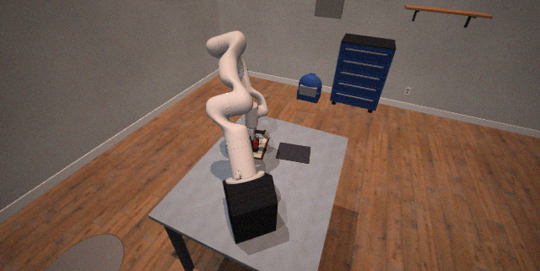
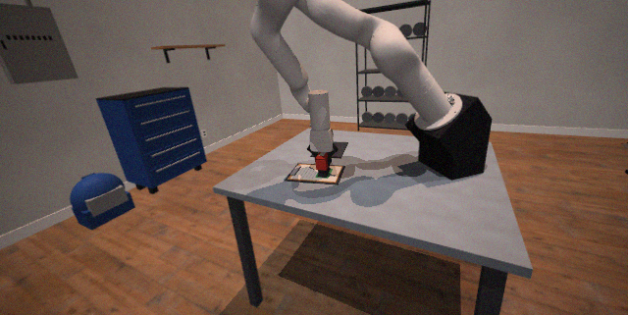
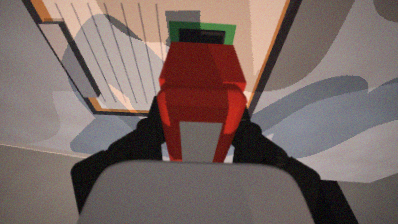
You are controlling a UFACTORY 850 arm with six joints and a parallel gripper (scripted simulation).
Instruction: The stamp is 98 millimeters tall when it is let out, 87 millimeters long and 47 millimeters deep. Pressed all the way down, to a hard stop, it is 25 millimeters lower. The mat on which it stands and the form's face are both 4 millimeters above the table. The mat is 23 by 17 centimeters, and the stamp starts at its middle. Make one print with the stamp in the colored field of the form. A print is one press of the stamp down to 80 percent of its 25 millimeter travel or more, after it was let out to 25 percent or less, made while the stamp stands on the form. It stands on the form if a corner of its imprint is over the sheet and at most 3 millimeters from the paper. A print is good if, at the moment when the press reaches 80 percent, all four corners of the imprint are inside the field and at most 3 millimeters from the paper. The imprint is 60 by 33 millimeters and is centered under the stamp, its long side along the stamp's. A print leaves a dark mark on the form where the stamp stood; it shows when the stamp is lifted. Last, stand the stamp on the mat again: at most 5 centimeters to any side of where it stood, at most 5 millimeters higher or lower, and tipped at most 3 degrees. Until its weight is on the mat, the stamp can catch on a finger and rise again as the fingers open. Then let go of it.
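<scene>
My hand is 2 cm above the red stamp. From my hand the other things lie so: clipboard 7 cm ahead, 6 cm below, 1 cm to the left; stamp base 5 cm below; mat 28 cm to the right, 9 cm ahead, 7 cm below.
</scene>
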